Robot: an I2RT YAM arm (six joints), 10 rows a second.
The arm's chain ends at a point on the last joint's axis. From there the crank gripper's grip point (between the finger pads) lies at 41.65 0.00 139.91 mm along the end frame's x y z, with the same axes.
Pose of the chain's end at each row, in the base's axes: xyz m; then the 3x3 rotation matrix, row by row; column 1 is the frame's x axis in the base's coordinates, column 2 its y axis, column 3 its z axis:
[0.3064 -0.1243 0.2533], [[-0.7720 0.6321 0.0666], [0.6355 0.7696 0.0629], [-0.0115 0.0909 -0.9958]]
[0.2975 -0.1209 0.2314], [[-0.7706 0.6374 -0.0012], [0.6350 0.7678 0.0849], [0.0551 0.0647 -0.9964]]
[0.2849 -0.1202 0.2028], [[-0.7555 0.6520 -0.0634], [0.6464 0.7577 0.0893], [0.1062 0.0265 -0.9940]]
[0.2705 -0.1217 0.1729], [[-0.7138 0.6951 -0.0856], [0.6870 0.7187 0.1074], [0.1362 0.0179 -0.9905]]
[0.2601 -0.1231 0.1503], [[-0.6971 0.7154 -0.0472], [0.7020 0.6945 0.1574], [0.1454 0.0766 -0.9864]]
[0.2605 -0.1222 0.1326], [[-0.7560 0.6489 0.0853], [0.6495 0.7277 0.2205], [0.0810 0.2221 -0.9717]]
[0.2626 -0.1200 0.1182], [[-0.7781 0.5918 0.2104], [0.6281 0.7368 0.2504], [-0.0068 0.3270 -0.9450]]
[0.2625 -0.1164 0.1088], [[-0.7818 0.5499 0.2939], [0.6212 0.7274 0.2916], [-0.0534 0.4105 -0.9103]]
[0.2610 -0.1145 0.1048], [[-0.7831 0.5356 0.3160], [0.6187 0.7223 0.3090], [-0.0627 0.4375 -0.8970]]
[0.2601 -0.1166 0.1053], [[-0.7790 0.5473 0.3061], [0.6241 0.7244 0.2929], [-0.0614 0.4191 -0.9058]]
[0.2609 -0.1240 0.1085], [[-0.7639 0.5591 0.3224], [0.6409 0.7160 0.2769], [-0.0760 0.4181 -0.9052]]
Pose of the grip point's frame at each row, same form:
[0.2836 -0.0890 0.1135], [[-0.7720 0.6321 0.0666], [0.6355 0.7696 0.0629], [-0.0115 0.0909 -0.9958]]
[0.2652 -0.0826 0.0943], [[-0.7706 0.6374 -0.0012], [0.6350 0.7678 0.0849], [0.0551 0.0647 -0.9964]]
[0.2446 -0.0808 0.0682], [[-0.7555 0.6520 -0.0634], [0.6464 0.7577 0.0893], [0.1062 0.0265 -0.9940]]
[0.2288 -0.0781 0.0400], [[-0.7138 0.6951 -0.0856], [0.6870 0.7187 0.1074], [0.1362 0.0179 -0.9905]]
[0.2245 -0.0718 0.0183], [[-0.6971 0.7154 -0.0472], [0.7020 0.6945 0.1574], [0.1454 0.0766 -0.9864]]
[0.2409 -0.0643 0.0000], [[-0.7560 0.6489 0.0853], [0.6495 0.7277 0.2205], [0.0810 0.2221 -0.9717]]
[0.2596 -0.0588 -0.0143], [[-0.7781 0.5918 0.2104], [0.6281 0.7368 0.2504], [-0.0068 0.3270 -0.9450]]
[0.2711 -0.0497 -0.0208], [[-0.7818 0.5499 0.2939], [0.6212 0.7274 0.2916], [-0.0534 0.4105 -0.9103]]
[0.2726 -0.0455 -0.0233], [[-0.7831 0.5356 0.3160], [0.6187 0.7223 0.3090], [-0.0627 0.4375 -0.8970]]
[0.2705 -0.0496 -0.0240], [[-0.7790 0.5473 0.3061], [0.6241 0.7244 0.2929], [-0.0614 0.4191 -0.9058]]
[0.2742 -0.0586 -0.0213], [[-0.7639 0.5591 0.3224], [0.6409 0.7160 0.2769], [-0.0760 0.4181 -0.9052]]

